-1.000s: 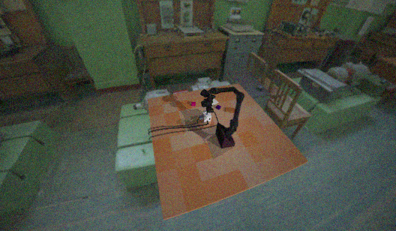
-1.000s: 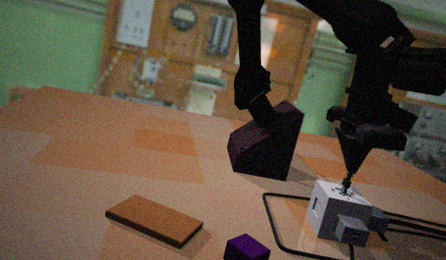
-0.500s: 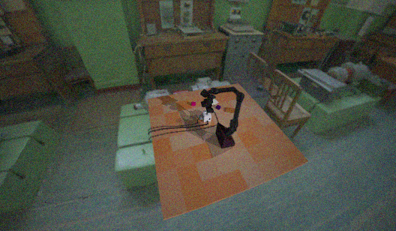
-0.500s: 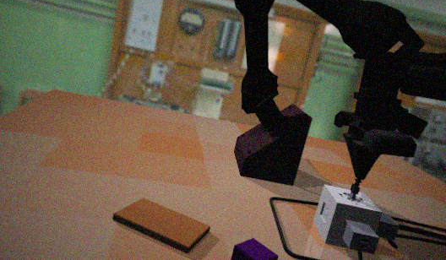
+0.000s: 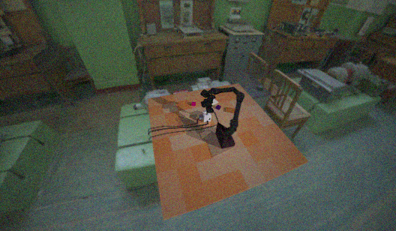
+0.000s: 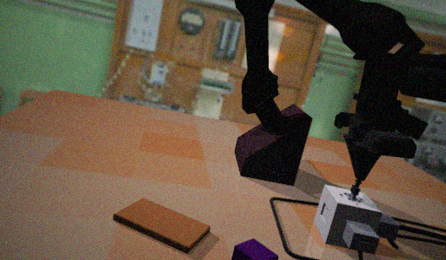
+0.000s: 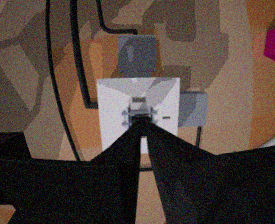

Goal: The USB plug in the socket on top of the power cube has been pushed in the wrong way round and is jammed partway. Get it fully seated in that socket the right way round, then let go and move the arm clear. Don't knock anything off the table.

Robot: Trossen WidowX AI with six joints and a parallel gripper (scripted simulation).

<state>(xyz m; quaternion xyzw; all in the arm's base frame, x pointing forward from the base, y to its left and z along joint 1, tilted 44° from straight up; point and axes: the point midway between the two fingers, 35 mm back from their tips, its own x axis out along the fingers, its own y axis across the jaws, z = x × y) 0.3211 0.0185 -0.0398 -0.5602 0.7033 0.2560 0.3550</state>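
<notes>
The usb plug is 2 cm below my gripper tip. Round my gripper tip: purple block 11 cm ahead, 20 cm to the right, 10 cm below; then USB socket 4 cm below; then magenta block 26 cm ahead, 5 cm to the left, 10 cm below.
</notes>
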